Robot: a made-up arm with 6 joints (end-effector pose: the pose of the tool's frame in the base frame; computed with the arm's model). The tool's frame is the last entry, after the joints. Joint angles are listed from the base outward.
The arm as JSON. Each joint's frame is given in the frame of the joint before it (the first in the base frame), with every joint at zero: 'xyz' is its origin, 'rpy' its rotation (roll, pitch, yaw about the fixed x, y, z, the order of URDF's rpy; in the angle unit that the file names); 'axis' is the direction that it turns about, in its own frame. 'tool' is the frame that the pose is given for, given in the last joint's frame.
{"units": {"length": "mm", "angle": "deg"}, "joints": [
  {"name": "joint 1", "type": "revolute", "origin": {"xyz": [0.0, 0.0, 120.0], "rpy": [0.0, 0.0, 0.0]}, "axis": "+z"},
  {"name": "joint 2", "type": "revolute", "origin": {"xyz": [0.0, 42.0, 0.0], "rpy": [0.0, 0.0, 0.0]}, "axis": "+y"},
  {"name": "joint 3", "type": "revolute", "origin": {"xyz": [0.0, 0.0, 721.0], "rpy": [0.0, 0.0, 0.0]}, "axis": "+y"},
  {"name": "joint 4", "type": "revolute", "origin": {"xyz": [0.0, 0.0, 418.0], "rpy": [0.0, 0.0, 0.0]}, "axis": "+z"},
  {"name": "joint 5", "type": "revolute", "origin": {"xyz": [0.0, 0.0, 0.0], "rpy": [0.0, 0.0, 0.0]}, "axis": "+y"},
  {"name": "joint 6", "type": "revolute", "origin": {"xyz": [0.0, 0.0, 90.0], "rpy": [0.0, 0.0, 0.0]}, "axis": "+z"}
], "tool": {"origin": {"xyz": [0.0, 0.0, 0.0], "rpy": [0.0, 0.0, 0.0]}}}
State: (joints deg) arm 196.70 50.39 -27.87 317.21 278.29 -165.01
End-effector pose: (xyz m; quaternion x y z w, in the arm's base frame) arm -0.6029 -0.2879 1.0028 0.2810 0.4641 0.0056 0.8400
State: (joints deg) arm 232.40 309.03 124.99 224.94 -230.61 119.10
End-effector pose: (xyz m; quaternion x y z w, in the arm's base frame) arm 0.1327 0.1840 0.7207 -0.0766 0.5644 0.8103 0.1380
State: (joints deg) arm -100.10 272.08 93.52 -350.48 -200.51 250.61
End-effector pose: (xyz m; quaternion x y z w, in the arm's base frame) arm 0.1617 0.6385 0.4752 0.1606 -0.9783 0.1298 0.0148
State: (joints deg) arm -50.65 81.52 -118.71 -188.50 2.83 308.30
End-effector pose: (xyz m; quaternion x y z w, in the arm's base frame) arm 0.2883 -0.2843 0.6283 -0.3410 -0.0250 0.5323 0.7744
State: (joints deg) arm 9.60 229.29 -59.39 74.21 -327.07 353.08
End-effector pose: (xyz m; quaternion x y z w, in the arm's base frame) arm -0.4813 0.0089 -0.8385 -0.4431 -0.8543 -0.2175 0.1630
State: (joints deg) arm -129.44 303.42 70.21 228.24 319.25 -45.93
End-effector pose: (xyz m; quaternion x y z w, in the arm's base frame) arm 0.3516 0.2924 0.9804 0.3749 -0.2063 0.4297 0.7951
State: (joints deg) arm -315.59 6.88 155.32 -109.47 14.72 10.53
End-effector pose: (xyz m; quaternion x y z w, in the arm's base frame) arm 0.1629 0.1882 0.3573 -0.9180 0.3237 -0.1957 0.1192
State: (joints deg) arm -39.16 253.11 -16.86 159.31 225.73 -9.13
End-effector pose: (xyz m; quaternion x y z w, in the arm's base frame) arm -0.7778 0.6582 -0.2367 0.0510 -0.1581 0.9401 0.2976
